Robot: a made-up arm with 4 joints.
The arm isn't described. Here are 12 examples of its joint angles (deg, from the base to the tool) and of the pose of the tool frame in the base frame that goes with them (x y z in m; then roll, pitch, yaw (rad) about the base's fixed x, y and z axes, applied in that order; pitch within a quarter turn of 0, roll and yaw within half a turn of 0).
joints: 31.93 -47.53 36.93 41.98
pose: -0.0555 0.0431 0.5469 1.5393 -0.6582 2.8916
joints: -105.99 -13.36 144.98 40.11
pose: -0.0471 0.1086 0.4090 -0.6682 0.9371 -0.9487
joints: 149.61 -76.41 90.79 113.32
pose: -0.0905 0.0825 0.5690 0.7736 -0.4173 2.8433
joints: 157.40 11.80 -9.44 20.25
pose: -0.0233 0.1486 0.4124 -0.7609 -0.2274 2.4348
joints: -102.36 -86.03 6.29 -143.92
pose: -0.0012 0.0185 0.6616 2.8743 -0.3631 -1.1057
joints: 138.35 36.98 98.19 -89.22
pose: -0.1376 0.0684 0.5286 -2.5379 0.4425 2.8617
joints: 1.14 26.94 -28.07 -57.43
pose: 0.0415 0.0127 0.7097 1.7971 -1.0786 -2.6335
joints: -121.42 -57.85 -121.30 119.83
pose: 0.0390 -0.0691 0.5448 1.2871 -0.5404 -2.2989
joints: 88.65 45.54 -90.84 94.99
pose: 0.0003 -0.1264 0.5432 -1.5018 0.5076 0.1933
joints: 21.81 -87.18 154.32 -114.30
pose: -0.0343 0.2084 0.5637 2.8000 -0.8132 -0.7818
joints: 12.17 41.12 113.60 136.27
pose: -0.0662 0.1556 0.6044 0.7456 1.1594 -0.0522
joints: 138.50 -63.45 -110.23 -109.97
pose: 0.1040 0.1071 0.6717 2.4933 -0.1343 -1.2760
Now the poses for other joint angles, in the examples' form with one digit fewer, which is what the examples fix.
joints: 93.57 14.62 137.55 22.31
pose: -0.044 0.009 0.666 -2.874 -0.843 -0.753
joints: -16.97 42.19 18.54 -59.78
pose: -0.051 0.050 0.703 1.652 -0.804 -3.093
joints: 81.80 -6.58 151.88 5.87
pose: 0.009 0.042 0.682 -2.963 -0.651 -0.551
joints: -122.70 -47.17 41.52 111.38
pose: -0.039 0.134 0.603 -1.970 -0.722 -2.603
